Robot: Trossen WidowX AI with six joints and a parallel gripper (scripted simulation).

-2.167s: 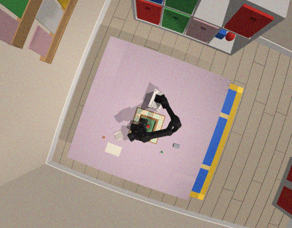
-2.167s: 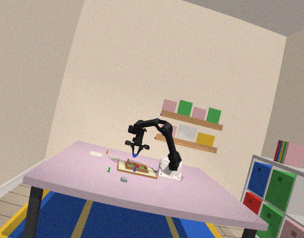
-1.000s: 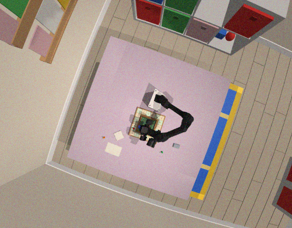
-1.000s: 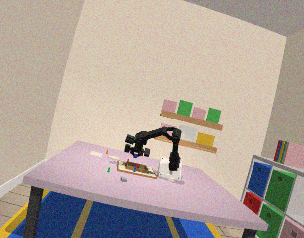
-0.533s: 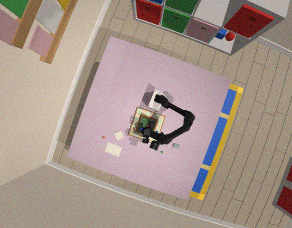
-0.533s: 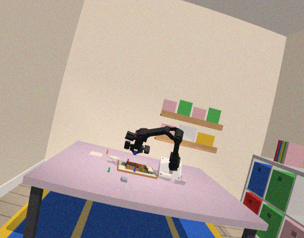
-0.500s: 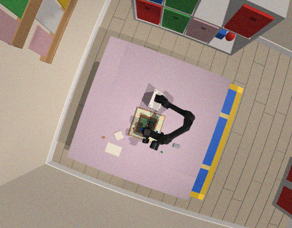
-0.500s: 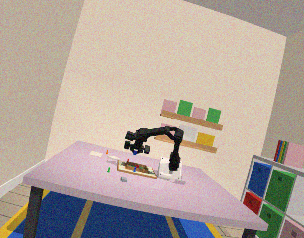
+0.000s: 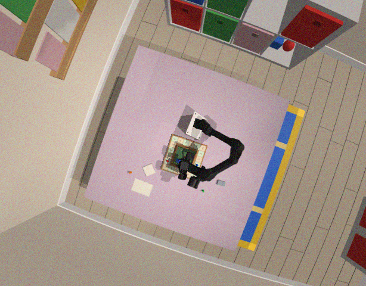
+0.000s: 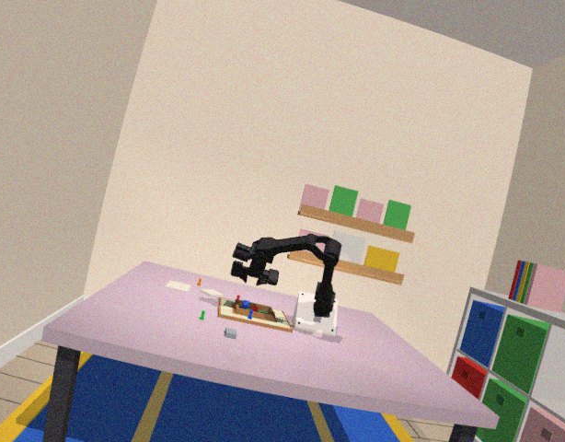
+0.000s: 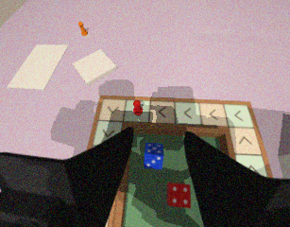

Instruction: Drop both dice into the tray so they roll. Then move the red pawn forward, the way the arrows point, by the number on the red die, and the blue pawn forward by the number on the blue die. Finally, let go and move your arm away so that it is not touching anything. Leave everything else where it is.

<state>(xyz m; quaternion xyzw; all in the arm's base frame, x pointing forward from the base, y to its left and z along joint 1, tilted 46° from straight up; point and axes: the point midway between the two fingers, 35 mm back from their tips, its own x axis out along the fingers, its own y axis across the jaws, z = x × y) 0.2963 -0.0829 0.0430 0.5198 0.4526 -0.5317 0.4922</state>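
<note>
The red pawn lies 3 cm ahead of my gripper tip, 8 cm to the right of it and 9 cm below it. From my gripper tip the other things lie so: grey block (8 cm ahead, 37 cm to the left, 11 cm below); then green pawn (17 cm ahead, 25 cm to the left, 10 cm below); then blue pawn (1 cm behind, 15 cm to the left, 9 cm below).
</note>
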